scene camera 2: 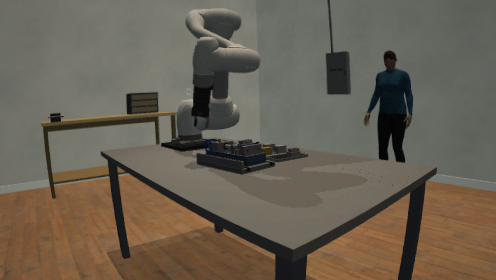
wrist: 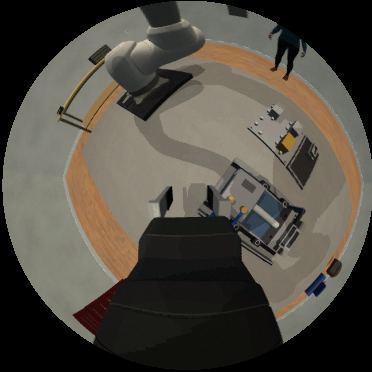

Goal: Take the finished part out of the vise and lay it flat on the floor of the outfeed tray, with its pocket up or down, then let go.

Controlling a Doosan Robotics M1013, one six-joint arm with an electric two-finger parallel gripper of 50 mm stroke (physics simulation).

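Seen in the pictures: gripper, fingertip midpoint: [scene camera 2: 201, 126] [wrist: 189, 192]; arm's base, link origin: [scene camera 2: 190, 142] [wrist: 146, 87].
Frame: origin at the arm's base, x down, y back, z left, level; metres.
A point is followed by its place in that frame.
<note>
My gripper [scene camera 2: 201, 121] {x -0.141, y -0.525, z -0.129 m} [wrist: 189, 192] {x -0.141, y -0.525, z -0.129 m} is open and empty, with its fingers above the table beside the vise. The vise [scene camera 2: 252, 159] {x -0.022, y -0.816, z -0.033 m} [wrist: 272, 199] {x -0.038, y -0.662, z 0.000 m} has a blue base and grey blocks, and a pale rod [wrist: 266, 215] {x -0.064, y -0.668, z -0.043 m} lies across it. In the wrist view it is right of the fingers. A grey surface with a dark square [wrist: 248, 185] {x -0.074, y -0.586, z -0.038 m} shows at its upper left; I cannot tell whether this is the finished part. A flat dark tray [wrist: 301, 164] {x 0.016, y -0.690, z 0.198 m} is farther right; it seems to be the outfeed tray, though its label does not show.
A pale plate with pegs [wrist: 270, 131] {x 0.014, y -0.533, z 0.175 m} and a yellow block [scene camera 2: 267, 150] {x -0.009, y -0.609, z 0.177 m} [wrist: 287, 143] {x -0.022, y -0.595, z 0.165 m} adjoins the dark tray. Blue-handled fittings [wrist: 238, 216] {x -0.088, y -0.616, z -0.095 m} are close to the right finger. The arm's black base plate [wrist: 145, 107] {x 0.001, y -0.131, z -0.075 m} is at the table's back. A person [scene camera 2: 393, 100] [wrist: 287, 45] stands beyond the table.
</note>
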